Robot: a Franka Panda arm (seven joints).
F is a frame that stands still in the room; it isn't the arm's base.
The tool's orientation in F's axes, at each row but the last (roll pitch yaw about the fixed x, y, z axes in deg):
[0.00, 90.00, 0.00]
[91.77, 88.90, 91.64]
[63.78, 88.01, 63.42]
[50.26, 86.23, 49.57]
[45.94, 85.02, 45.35]
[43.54, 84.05, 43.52]
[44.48, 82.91, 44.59]
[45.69, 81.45, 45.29]
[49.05, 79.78, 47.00]
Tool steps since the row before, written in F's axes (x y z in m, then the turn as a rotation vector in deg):
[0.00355, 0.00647, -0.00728, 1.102, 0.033, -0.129]
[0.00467, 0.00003, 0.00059, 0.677, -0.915, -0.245]
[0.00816, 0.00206, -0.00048, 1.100, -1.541, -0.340]
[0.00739, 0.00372, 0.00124, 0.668, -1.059, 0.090]
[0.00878, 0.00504, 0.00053, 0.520, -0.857, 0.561]
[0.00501, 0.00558, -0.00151, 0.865, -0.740, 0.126]
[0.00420, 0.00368, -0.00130, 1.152, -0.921, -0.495]
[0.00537, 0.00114, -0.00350, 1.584, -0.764, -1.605]
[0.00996, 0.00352, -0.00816, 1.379, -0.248, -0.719]
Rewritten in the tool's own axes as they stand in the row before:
[0.00728, 0.00647, 0.00355, 0.129, 0.033, 1.102]
[-0.00059, 0.00005, 0.00467, 0.227, -0.918, 0.679]
[0.00067, 0.00209, 0.00814, 0.309, -1.544, 1.105]
[-0.00074, 0.00386, 0.00739, -0.114, -1.046, 0.685]
[0.00032, 0.00514, 0.00873, -0.580, -0.816, 0.563]
[0.00228, 0.00545, 0.00487, -0.113, -0.731, 0.874]
[0.00198, 0.00353, 0.00406, 0.513, -0.967, 1.106]
[0.00414, 0.00077, 0.00496, 1.672, -0.928, 1.418]
[0.00969, 0.00267, 0.00878, 0.842, -0.304, 1.295]

